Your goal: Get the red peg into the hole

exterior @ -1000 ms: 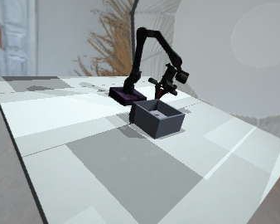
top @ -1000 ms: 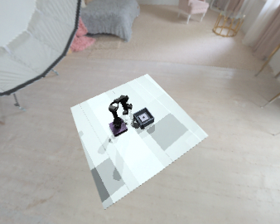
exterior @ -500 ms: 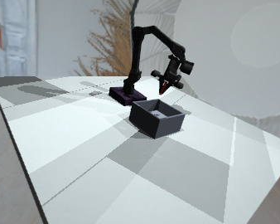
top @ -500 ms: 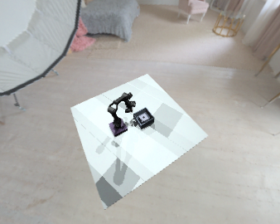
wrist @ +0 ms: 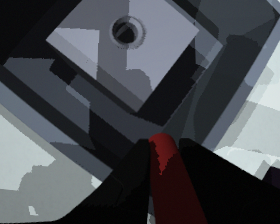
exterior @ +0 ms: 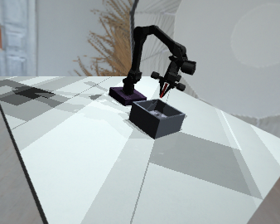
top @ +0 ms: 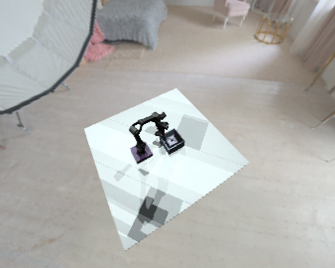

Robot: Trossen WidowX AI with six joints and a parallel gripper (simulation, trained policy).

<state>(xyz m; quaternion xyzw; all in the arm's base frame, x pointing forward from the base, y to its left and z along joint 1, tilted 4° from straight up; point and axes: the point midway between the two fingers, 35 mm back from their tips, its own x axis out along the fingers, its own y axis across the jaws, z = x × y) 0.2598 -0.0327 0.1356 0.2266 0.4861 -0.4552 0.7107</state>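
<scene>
Now: the grey plate 9 cm below my gripper tip, 7 cm to the right of it and 4 cm ahead of it. Round my gripper tip: dark box: 11 cm below, 7 cm to the right, 4 cm ahead; red peg: 3 cm above, 1 cm to the left.
</scene>
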